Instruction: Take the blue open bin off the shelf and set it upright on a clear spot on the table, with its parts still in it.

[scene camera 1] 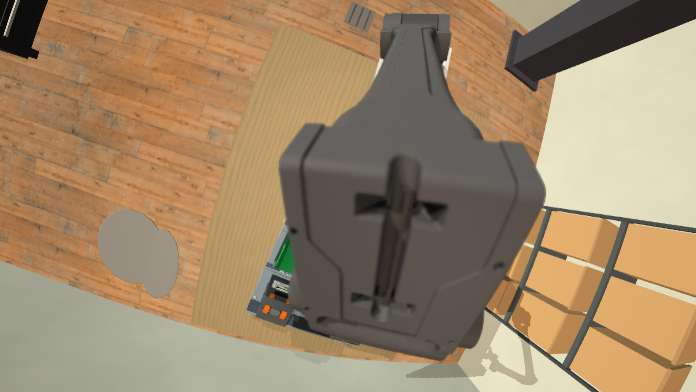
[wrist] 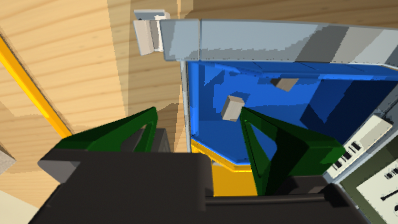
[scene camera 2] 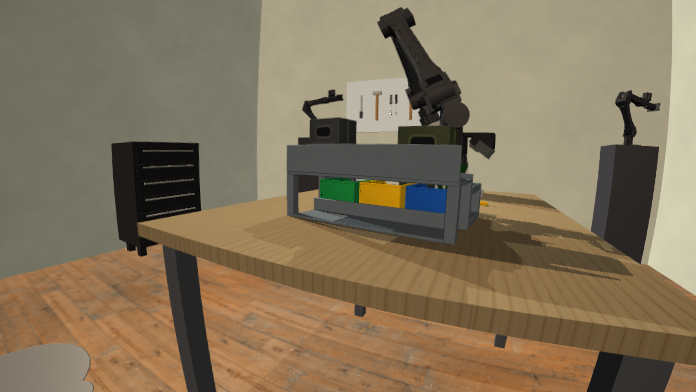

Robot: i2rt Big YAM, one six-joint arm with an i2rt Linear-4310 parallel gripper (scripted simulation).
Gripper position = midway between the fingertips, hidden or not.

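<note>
There is a blue open bin (scene camera 2: pixel 421 198), which I can also find in the wrist view (wrist: pixel 333 99). The yellow bin (scene camera 2: pixel 370 192) appears in the wrist view too (wrist: pixel 231 180). I see a green bin (scene camera 2: pixel 343 189) and an olive case (scene camera 2: pixel 437 135) as well. As for the black case (scene camera 1: pixel 274 308), I see it also in scene camera 2 (scene camera 2: pixel 337 130), while in the wrist view it is out of frame. And here is my own gripper (wrist: pixel 198 111).
</note>
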